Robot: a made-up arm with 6 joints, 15 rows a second.
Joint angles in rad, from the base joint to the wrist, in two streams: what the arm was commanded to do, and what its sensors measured. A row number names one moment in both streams.
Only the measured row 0 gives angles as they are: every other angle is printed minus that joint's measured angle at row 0.
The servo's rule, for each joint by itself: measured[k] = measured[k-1] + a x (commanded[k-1-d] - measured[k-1]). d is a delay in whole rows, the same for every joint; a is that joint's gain. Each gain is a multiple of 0.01, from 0.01 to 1. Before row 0 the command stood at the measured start. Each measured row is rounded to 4 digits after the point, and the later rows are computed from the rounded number. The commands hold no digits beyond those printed.
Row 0, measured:
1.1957 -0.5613 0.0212 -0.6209 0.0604 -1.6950
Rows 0 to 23, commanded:
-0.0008 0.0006 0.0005 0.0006 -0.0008 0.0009
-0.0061 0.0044 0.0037 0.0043 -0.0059 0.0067
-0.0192 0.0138 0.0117 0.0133 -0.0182 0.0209
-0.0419 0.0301 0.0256 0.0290 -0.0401 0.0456
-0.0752 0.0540 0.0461 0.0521 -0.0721 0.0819
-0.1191 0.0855 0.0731 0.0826 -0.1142 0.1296
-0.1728 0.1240 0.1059 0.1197 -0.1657 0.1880
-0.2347 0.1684 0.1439 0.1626 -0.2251 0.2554
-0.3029 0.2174 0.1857 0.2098 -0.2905 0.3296
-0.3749 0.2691 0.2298 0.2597 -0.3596 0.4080
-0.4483 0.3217 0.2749 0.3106 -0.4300 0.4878
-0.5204 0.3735 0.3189 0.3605 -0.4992 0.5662
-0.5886 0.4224 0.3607 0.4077 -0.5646 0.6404
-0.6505 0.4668 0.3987 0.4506 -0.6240 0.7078
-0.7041 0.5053 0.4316 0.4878 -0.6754 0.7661
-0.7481 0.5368 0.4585 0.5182 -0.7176 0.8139
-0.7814 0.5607 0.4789 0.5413 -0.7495 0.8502
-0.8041 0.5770 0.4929 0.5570 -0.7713 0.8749
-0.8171 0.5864 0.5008 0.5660 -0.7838 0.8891
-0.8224 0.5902 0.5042 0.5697 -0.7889 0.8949
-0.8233 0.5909 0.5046 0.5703 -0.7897 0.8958
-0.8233 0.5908 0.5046 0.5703 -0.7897 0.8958
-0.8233 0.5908 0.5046 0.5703 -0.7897 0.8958
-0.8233 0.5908 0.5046 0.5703 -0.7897 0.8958
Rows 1 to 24, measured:
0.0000 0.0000 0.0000 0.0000 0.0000 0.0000
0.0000 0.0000 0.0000 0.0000 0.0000 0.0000
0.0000 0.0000 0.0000 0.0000 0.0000 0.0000
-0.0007 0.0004 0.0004 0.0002 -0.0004 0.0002
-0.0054 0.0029 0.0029 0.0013 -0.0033 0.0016
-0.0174 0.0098 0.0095 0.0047 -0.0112 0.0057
-0.0387 0.0226 0.0216 0.0115 -0.0265 0.0141
-0.0705 0.0424 0.0400 0.0229 -0.0507 0.0283
-0.1128 0.0696 0.0648 0.0396 -0.0844 0.0496
-0.1650 0.1039 0.0956 0.0620 -0.1275 0.0787
-0.2256 0.1445 0.1318 0.0902 -0.1792 0.1158
-0.2929 0.1904 0.1722 0.1237 -0.2382 0.1607
-0.3642 0.2400 0.2154 0.1618 -0.3025 0.2126
-0.4374 0.2915 0.2600 0.2035 -0.3701 0.2704
-0.5096 0.3432 0.3042 0.2475 -0.4385 0.3325
-0.5783 0.3931 0.3466 0.2924 -0.5053 0.3972
-0.6411 0.4395 0.3857 0.3367 -0.5682 0.4624
-0.6959 0.4810 0.4201 0.3790 -0.6250 0.5262
-0.7413 0.5162 0.4489 0.4180 -0.6741 0.5866
-0.7762 0.5442 0.4714 0.4525 -0.7141 0.6420
-0.8005 0.5649 0.4875 0.4818 -0.7444 0.6909
-0.8149 0.5784 0.4975 0.5054 -0.7653 0.7325
-0.8214 0.5858 0.5025 0.5234 -0.7778 0.7666
-0.8231 0.5890 0.5041 0.5365 -0.7841 0.7937
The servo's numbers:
d 3
a 0.87 0.63 0.75 0.28 0.53 0.21

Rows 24 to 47, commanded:
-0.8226 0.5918 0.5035 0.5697 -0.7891 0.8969
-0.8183 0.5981 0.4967 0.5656 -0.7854 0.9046
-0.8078 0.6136 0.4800 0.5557 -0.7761 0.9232
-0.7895 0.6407 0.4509 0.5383 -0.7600 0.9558
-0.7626 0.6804 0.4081 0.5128 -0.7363 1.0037
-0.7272 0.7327 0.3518 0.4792 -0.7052 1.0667
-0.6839 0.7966 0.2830 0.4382 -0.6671 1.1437
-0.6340 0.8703 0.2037 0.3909 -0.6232 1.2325
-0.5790 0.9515 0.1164 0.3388 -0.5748 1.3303
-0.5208 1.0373 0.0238 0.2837 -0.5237 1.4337
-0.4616 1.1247 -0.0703 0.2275 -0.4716 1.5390
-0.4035 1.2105 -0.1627 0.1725 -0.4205 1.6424
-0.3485 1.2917 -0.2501 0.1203 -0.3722 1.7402
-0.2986 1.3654 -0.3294 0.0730 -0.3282 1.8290
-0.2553 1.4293 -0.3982 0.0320 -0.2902 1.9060
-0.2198 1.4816 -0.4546 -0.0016 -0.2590 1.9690
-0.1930 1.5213 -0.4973 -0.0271 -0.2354 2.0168
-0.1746 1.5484 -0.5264 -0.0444 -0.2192 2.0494
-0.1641 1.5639 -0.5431 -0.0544 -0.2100 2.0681
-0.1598 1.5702 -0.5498 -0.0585 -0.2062 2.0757
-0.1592 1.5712 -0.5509 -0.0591 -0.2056 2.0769
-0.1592 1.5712 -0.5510 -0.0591 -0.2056 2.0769
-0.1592 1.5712 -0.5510 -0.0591 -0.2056 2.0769
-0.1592 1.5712 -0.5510 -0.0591 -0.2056 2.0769
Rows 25 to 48, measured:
-0.8233 0.5901 0.5045 0.5460 -0.7871 0.8151
-0.8233 0.5905 0.5046 0.5528 -0.7885 0.8320
-0.8233 0.5907 0.5046 0.5577 -0.7891 0.8454
-0.8227 0.5914 0.5038 0.5611 -0.7891 0.8562
-0.8189 0.5956 0.4985 0.5624 -0.7871 0.8664
-0.8092 0.6069 0.4846 0.5605 -0.7813 0.8783
-0.7921 0.6282 0.4593 0.5543 -0.7700 0.8946
-0.7664 0.6611 0.4209 0.5427 -0.7521 0.9175
-0.7323 0.7062 0.3691 0.5249 -0.7272 0.9488
-0.6902 0.7632 0.3045 0.5006 -0.6953 0.9897
-0.6413 0.8307 0.2289 0.4699 -0.6571 1.0407
-0.5871 0.9068 0.1445 0.4332 -0.6135 1.1015
-0.5294 0.9890 0.0540 0.3913 -0.5659 1.1713
-0.4704 1.0745 -0.0392 0.3454 -0.5159 1.2485
-0.4122 1.1602 -0.1318 0.2970 -0.4653 1.3312
-0.3568 1.2430 -0.2205 0.2475 -0.4160 1.4171
-0.3062 1.3201 -0.3022 0.1986 -0.3695 1.5036
-0.2619 1.3889 -0.3742 0.1520 -0.3275 1.5881
-0.2253 1.4473 -0.4345 0.1090 -0.2912 1.6681
-0.1972 1.4939 -0.4816 0.0709 -0.2616 1.7413
-0.1775 1.5282 -0.5152 0.0386 -0.2391 1.8060
-0.1658 1.5507 -0.5361 0.0126 -0.2237 1.8610
-0.1606 1.5630 -0.5464 -0.0073 -0.2144 1.9061
-0.1594 1.5682 -0.5498 -0.0218 -0.2097 1.9420

